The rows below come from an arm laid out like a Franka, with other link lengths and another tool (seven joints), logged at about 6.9 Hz.
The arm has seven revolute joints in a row. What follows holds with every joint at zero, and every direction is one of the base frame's.
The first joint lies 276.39 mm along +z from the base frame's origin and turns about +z.
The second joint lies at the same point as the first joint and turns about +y.
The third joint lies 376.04 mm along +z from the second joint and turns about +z.
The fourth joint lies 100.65 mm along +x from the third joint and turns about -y.
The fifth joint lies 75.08 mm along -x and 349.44 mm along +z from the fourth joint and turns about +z.
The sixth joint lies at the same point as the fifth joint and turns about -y.
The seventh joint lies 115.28 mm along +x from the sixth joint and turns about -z.
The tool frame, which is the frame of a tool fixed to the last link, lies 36 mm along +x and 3 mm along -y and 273.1 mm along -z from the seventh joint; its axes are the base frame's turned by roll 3.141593, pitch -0.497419 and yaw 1.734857 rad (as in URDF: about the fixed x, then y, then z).
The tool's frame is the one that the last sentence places.
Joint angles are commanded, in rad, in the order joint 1, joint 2, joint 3, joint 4, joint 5, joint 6, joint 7. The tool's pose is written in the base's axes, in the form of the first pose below.
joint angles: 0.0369 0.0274 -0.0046 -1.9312 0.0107 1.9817 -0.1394
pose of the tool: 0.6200 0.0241 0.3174 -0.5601 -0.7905 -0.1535 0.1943
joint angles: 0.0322 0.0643 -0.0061 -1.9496 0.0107 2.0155 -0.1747
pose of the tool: 0.6238 0.0215 0.2904 -0.5504 -0.7965 -0.1441 0.2044
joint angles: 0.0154 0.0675 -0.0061 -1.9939 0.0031 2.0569 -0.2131
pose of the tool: 0.6192 0.0110 0.2726 -0.5416 -0.8032 -0.1372 0.2066
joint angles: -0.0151 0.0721 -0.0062 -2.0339 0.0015 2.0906 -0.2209
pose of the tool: 0.6132 -0.0079 0.2552 -0.5514 -0.7961 -0.1360 0.2091
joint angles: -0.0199 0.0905 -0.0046 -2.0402 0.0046 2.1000 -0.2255
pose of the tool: 0.6127 -0.0092 0.2422 -0.5521 -0.7942 -0.1331 0.2160
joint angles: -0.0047 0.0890 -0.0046 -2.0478 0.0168 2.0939 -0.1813
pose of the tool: 0.6083 0.0006 0.2387 -0.5660 -0.7824 -0.1370 0.2210
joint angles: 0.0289 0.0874 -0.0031 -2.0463 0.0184 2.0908 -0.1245
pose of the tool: 0.6079 0.0202 0.2399 -0.5749 -0.7759 -0.1389 0.2195
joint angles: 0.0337 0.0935 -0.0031 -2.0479 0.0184 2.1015 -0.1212
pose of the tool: 0.6099 0.0230 0.2370 -0.5742 -0.7766 -0.1395 0.2184
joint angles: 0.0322 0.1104 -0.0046 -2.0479 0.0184 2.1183 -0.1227
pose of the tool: 0.6139 0.0212 0.2290 -0.5749 -0.7762 -0.1396 0.2182
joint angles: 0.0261 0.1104 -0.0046 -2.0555 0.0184 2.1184 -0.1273
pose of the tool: 0.6110 0.0176 0.2254 -0.5760 -0.7749 -0.1376 0.2210
